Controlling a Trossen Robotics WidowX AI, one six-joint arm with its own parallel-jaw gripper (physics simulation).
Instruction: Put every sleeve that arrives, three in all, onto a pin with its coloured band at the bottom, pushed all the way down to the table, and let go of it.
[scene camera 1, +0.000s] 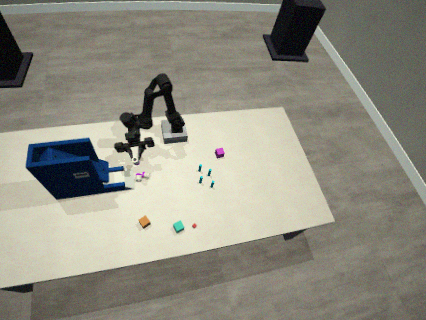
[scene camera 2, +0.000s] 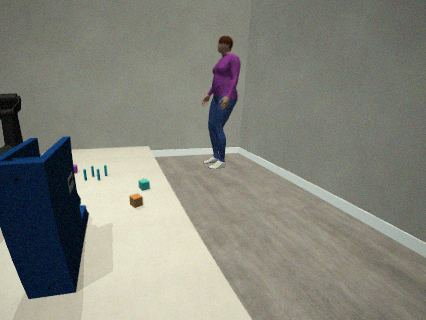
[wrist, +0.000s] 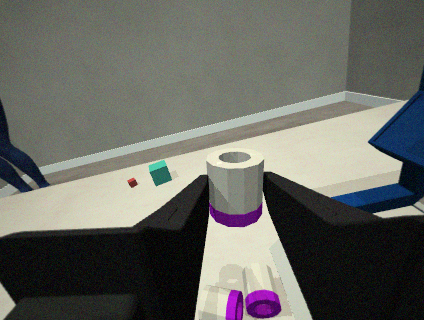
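Note:
My gripper (scene camera 1: 135, 155) (wrist: 235, 180) is shut on a white sleeve (scene camera 1: 135, 160) (wrist: 235, 182). In the wrist view this sleeve is upright, its open end up and its purple band at the lower end, above the table. Two more white sleeves with purple bands lie on their sides near the chute's mouth: one sleeve (scene camera 1: 139, 177) (wrist: 216, 303) and another sleeve (scene camera 1: 145, 175) (wrist: 262, 303), close together. Several thin teal pins (scene camera 1: 201, 179) (scene camera 2: 98, 174) stand upright on the table (scene camera 1: 260, 200), well right of the gripper in scene camera 1. The gripper does not show in scene camera 2.
A tall blue chute box (scene camera 1: 75, 175) (scene camera 2: 37, 225) (wrist: 406, 135) stands left of the gripper in scene camera 1. A purple cube (scene camera 1: 220, 152), an orange cube (scene camera 1: 144, 221) (scene camera 2: 136, 200), a teal cube (scene camera 1: 178, 226) (wrist: 160, 173) and a small red cube (scene camera 1: 194, 225) (wrist: 132, 182) lie on the table. A person (scene camera 2: 225, 77) stands beyond.

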